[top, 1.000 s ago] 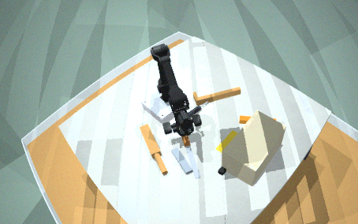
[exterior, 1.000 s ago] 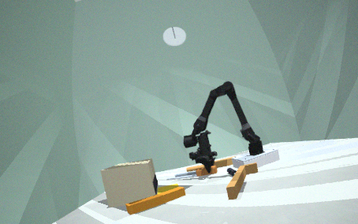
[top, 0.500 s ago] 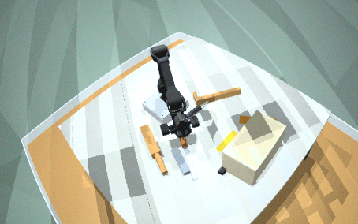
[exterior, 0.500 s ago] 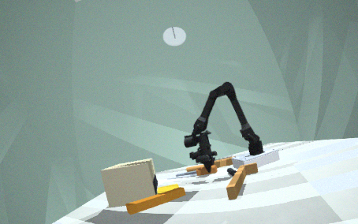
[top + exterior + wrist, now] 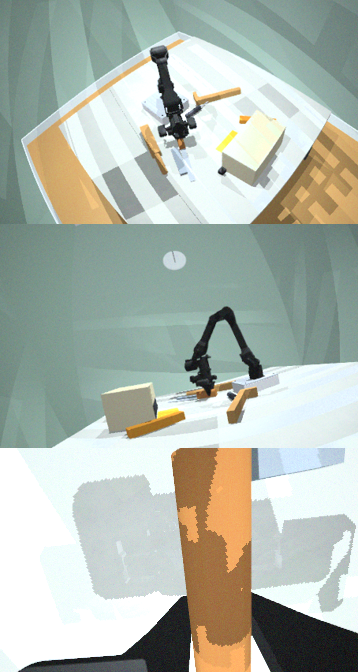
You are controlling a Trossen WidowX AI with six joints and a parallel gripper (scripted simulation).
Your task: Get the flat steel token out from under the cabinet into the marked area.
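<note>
Now: the grey flat bar 120 mm ahead of my gripper tip and 90 mm to the right of it. From my gripper tip the other things lie so: orange paddle (150 mm to the right, 10 mm above); orange bar (380 mm to the left, 220 mm ahead).
</note>
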